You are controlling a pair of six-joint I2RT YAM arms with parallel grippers.
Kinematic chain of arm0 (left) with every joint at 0, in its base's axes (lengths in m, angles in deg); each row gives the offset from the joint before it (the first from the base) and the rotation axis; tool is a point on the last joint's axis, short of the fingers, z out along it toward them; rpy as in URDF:
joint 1: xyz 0 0 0.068 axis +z
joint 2: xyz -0.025 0.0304 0.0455 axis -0.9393 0.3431 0
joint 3: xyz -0.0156 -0.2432 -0.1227 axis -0.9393 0.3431 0
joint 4: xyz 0.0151 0.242 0.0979 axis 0.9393 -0.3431 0
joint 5: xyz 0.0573 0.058 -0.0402 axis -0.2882 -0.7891 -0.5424
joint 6: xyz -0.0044 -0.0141 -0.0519 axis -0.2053 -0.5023 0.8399
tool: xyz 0 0 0 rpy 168.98 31.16 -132.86
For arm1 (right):
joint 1: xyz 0 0 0.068 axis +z
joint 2: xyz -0.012 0.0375 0.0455 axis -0.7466 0.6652 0
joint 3: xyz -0.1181 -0.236 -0.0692 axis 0.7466 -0.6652 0
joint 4: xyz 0.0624 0.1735 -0.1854 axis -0.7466 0.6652 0
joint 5: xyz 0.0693 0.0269 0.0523 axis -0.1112 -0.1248 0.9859
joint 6: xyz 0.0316 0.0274 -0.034 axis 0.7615 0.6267 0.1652
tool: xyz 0 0 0 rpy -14.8 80.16 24.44
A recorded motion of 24 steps. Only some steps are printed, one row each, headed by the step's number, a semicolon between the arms.
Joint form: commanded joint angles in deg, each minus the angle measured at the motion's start. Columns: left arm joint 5, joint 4, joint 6, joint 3, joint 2, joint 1; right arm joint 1, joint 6, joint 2, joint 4, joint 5, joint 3.
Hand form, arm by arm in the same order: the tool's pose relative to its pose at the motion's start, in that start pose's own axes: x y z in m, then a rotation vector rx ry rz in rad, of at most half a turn. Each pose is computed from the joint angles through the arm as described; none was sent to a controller.
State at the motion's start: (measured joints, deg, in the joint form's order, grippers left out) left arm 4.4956 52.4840 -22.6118 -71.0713 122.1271 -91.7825; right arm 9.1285 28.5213 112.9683 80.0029 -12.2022 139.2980
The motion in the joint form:
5: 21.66 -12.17 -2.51 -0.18 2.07 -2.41; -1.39 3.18 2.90 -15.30 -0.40 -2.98
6: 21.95 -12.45 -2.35 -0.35 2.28 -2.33; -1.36 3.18 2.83 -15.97 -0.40 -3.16
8: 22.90 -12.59 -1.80 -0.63 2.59 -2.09; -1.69 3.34 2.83 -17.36 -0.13 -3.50
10: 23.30 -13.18 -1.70 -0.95 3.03 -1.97; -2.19 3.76 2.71 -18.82 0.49 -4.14
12: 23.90 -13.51 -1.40 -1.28 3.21 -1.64; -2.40 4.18 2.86 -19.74 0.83 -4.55
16: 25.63 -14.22 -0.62 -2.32 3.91 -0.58; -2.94 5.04 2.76 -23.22 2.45 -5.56
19: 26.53 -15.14 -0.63 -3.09 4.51 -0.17; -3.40 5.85 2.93 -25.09 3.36 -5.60
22: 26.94 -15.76 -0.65 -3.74 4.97 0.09; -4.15 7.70 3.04 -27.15 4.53 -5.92
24: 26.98 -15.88 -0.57 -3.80 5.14 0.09; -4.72 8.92 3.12 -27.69 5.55 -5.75
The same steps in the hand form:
5: 0.0028 -0.0365 0.0048 0.4576 -0.0905 0.0091; -0.0015 -0.0020 0.0202 -0.0419 -0.1441 0.1290
6: 0.0030 -0.0363 0.0053 0.4642 -0.0891 0.0029; -0.0019 -0.0017 0.0199 -0.0463 -0.1523 0.1321
8: 0.0029 -0.0352 0.0059 0.4763 -0.0956 -0.0131; -0.0030 -0.0033 0.0207 -0.0536 -0.1666 0.1443
10: 0.0034 -0.0349 0.0070 0.4881 -0.0907 -0.0212; -0.0034 -0.0062 0.0215 -0.0638 -0.1773 0.1613
12: 0.0035 -0.0331 0.0070 0.4949 -0.0937 -0.0336; -0.0024 -0.0075 0.0230 -0.0695 -0.1806 0.1723
16: 0.0041 -0.0272 0.0076 0.5116 -0.1047 -0.0689; -0.0040 -0.0096 0.0237 -0.1077 -0.2085 0.2041
19: 0.0041 -0.0247 0.0084 0.5272 -0.1056 -0.0813; -0.0072 -0.0108 0.0247 -0.1294 -0.2277 0.2296
22: 0.0037 -0.0227 0.0090 0.5346 -0.1049 -0.0884; -0.0100 -0.0141 0.0261 -0.1533 -0.2444 0.2745
24: 0.0040 -0.0228 0.0096 0.5377 -0.1021 -0.0912; -0.0127 -0.0164 0.0270 -0.1689 -0.2472 0.3015

